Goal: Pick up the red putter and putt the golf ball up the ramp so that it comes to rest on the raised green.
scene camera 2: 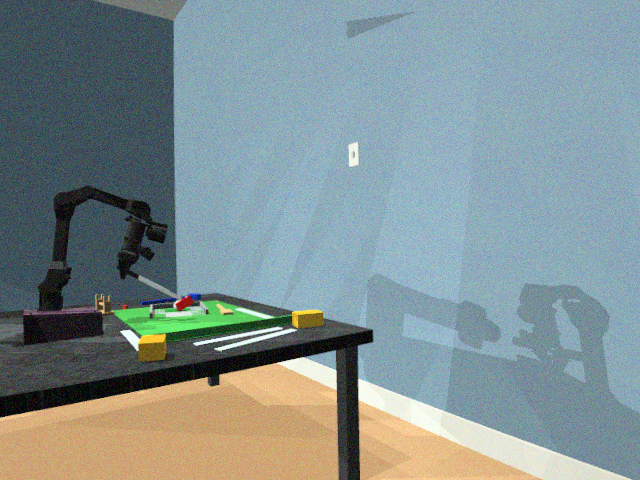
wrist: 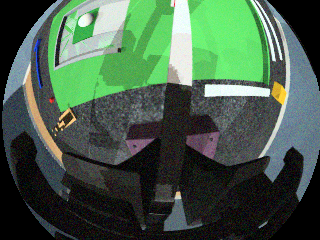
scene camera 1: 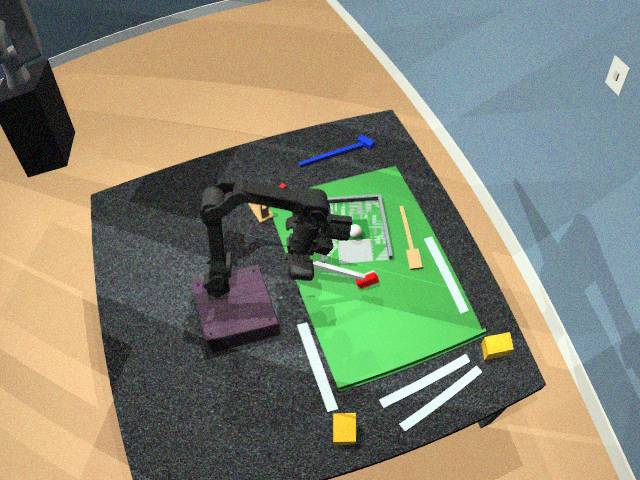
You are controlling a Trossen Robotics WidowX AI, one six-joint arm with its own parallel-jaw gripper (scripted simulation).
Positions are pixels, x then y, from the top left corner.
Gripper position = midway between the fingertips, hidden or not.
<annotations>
My gripper (scene camera 1: 292, 265) holds a red putter.
</annotations>
